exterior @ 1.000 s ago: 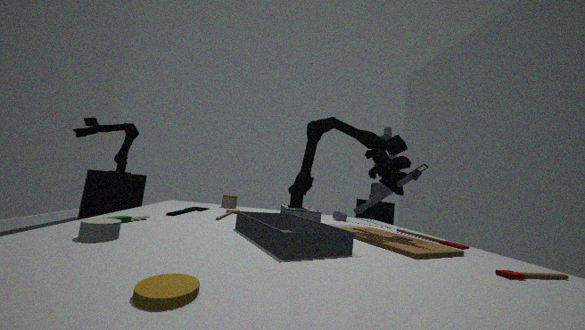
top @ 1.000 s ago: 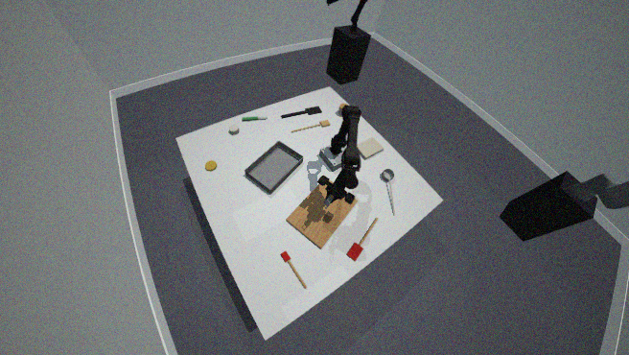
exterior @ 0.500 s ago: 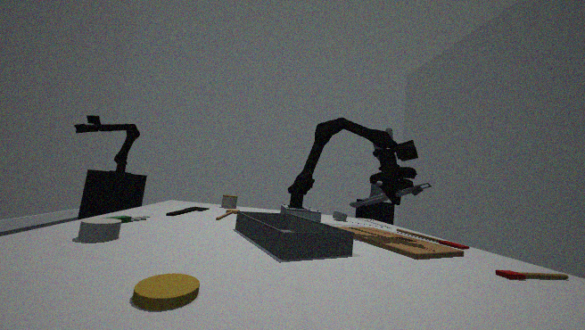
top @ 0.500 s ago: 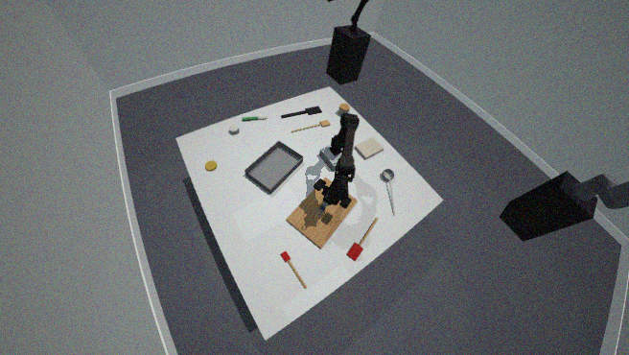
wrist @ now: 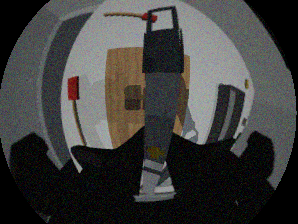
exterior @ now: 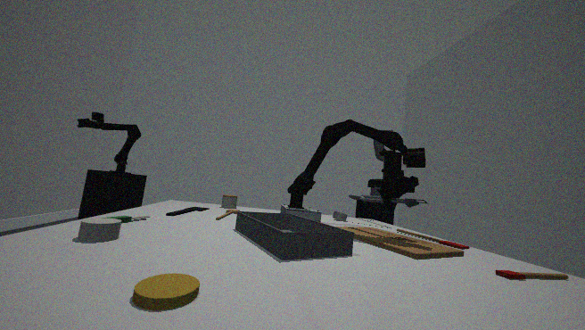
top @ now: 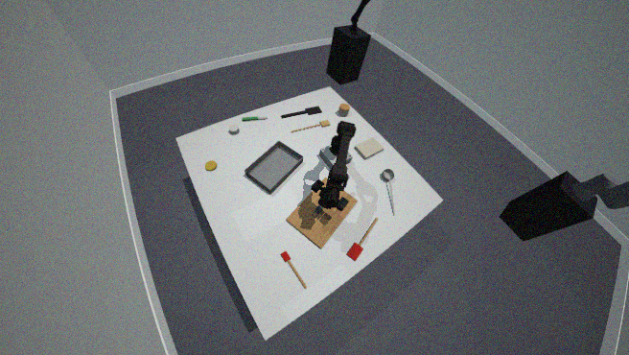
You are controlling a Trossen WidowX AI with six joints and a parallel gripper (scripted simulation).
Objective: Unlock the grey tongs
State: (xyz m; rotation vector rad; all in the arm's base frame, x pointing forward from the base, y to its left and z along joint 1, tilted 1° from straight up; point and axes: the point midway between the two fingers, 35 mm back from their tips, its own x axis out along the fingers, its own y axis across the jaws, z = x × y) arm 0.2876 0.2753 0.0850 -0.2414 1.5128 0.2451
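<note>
The wooden board lies 100 mm below my gripper tip. Also, from my gripper tip: beige block (550 mm behind, 200 mm to the right, 100 mm below); yellow disc (590 mm to the right, 420 mm ahead, 100 mm below); roasting tin (380 mm to the right, 90 mm ahead, 80 mm below).
</note>
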